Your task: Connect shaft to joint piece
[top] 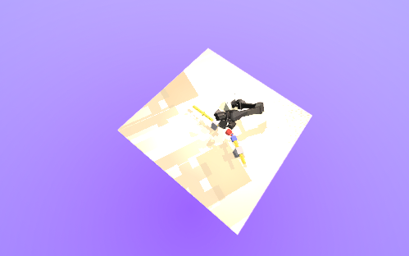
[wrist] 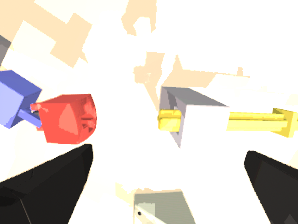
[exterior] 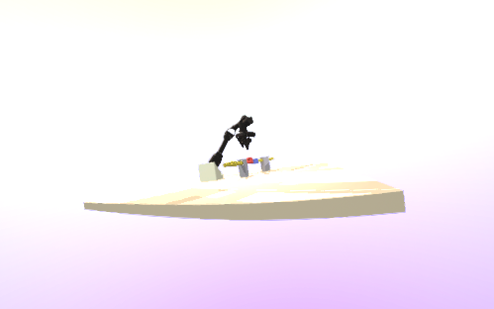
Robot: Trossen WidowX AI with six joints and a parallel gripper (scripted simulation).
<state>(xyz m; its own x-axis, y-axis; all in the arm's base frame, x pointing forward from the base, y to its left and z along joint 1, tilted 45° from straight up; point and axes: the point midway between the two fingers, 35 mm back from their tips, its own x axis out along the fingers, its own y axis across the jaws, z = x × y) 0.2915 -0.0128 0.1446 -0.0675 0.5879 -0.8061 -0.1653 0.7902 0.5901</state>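
The red joint piece is 9 cm below my gripper tip, 8 cm to the left of it and 2 cm behind it.
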